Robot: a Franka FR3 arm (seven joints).
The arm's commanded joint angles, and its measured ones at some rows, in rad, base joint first. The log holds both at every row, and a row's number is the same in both.
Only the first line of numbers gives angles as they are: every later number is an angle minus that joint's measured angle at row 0.
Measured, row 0: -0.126, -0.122, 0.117, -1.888, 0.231, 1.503, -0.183
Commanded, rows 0 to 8: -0.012, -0.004, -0.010, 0.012, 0.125, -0.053, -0.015; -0.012, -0.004, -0.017, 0.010, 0.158, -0.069, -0.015; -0.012, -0.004, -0.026, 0.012, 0.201, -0.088, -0.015; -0.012, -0.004, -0.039, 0.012, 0.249, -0.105, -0.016; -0.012, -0.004, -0.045, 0.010, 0.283, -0.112, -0.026; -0.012, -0.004, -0.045, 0.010, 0.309, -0.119, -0.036; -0.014, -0.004, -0.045, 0.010, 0.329, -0.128, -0.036; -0.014, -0.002, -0.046, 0.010, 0.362, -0.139, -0.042; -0.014, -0.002, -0.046, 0.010, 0.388, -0.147, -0.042
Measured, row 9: -0.001, 0.000, -0.048, 0.000, 0.305, -0.103, -0.021
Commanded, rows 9 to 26: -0.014, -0.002, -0.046, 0.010, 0.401, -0.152, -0.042; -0.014, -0.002, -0.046, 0.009, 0.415, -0.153, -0.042; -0.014, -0.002, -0.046, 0.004, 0.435, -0.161, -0.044; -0.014, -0.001, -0.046, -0.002, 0.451, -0.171, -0.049; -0.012, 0.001, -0.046, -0.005, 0.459, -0.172, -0.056; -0.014, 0.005, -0.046, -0.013, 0.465, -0.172, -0.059; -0.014, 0.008, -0.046, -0.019, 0.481, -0.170, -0.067; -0.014, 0.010, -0.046, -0.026, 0.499, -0.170, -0.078; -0.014, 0.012, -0.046, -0.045, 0.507, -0.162, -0.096; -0.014, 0.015, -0.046, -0.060, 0.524, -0.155, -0.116; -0.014, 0.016, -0.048, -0.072, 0.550, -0.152, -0.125; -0.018, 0.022, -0.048, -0.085, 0.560, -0.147, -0.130; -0.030, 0.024, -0.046, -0.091, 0.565, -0.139, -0.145; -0.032, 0.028, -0.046, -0.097, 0.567, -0.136, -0.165; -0.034, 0.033, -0.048, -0.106, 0.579, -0.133, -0.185; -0.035, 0.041, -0.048, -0.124, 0.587, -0.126, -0.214; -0.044, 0.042, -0.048, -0.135, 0.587, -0.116, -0.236; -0.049, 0.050, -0.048, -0.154, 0.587, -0.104, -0.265
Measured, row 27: -0.023, 0.049, -0.056, -0.102, 0.556, -0.138, -0.194
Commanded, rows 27 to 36: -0.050, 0.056, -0.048, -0.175, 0.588, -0.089, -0.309; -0.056, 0.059, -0.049, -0.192, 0.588, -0.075, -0.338; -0.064, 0.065, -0.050, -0.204, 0.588, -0.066, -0.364; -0.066, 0.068, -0.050, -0.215, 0.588, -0.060, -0.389; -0.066, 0.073, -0.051, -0.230, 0.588, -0.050, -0.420; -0.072, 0.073, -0.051, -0.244, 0.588, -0.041, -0.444; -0.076, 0.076, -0.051, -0.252, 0.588, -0.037, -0.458; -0.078, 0.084, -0.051, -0.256, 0.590, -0.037, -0.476; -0.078, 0.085, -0.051, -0.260, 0.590, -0.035, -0.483; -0.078, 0.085, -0.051, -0.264, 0.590, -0.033, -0.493
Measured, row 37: -0.059, 0.087, -0.061, -0.237, 0.563, -0.047, -0.445
